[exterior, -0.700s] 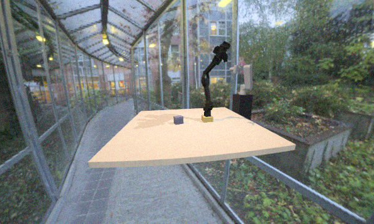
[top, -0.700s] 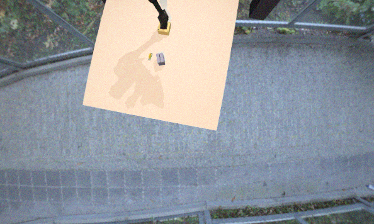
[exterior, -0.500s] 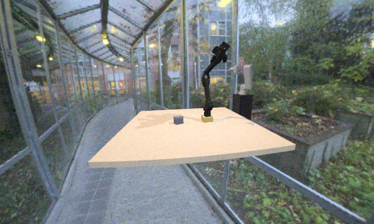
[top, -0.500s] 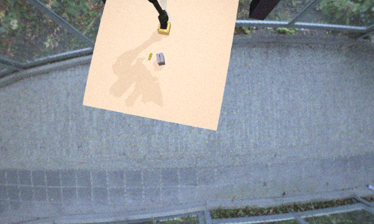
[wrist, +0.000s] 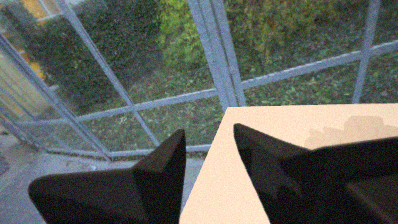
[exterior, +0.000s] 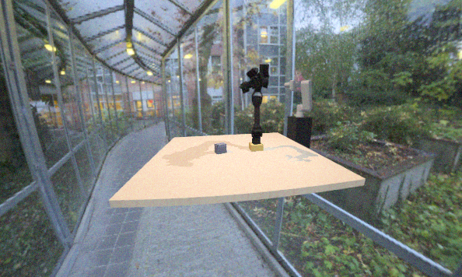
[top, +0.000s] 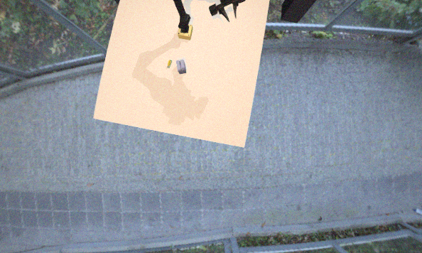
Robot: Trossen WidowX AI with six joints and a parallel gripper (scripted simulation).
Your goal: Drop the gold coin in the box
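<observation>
Now: the gold coin 8 cm ahead of my gripper tip, 44 cm to the right of it and 47 cm below it.
</observation>
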